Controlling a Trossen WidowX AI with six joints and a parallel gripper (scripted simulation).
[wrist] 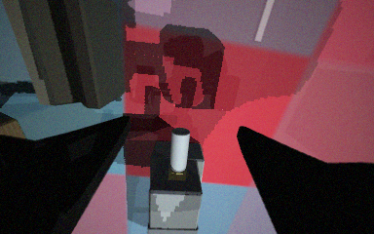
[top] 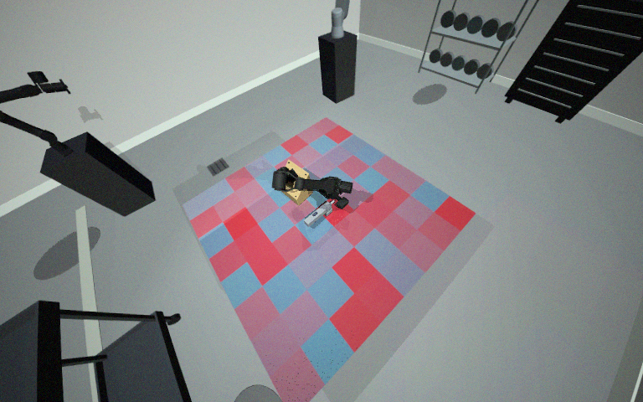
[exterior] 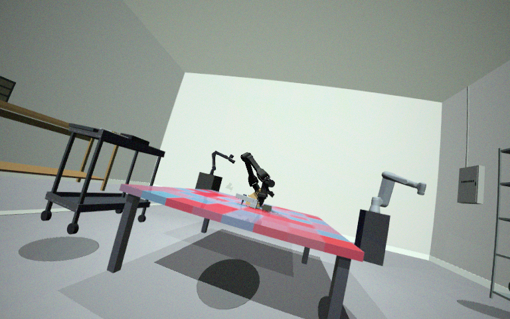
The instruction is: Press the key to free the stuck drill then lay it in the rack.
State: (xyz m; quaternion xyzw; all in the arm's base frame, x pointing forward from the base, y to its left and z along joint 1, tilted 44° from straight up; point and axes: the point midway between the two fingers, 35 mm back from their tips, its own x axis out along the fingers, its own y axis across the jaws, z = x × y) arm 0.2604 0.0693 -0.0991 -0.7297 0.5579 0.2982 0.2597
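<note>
Now: the drill 10 mm ahead of my gripper tip, 60 mm to the right of it and 20 mm above it. From my gripper tip the other things lie so: rack 90 mm behind, 40 mm to the left, 10 mm below.
</note>
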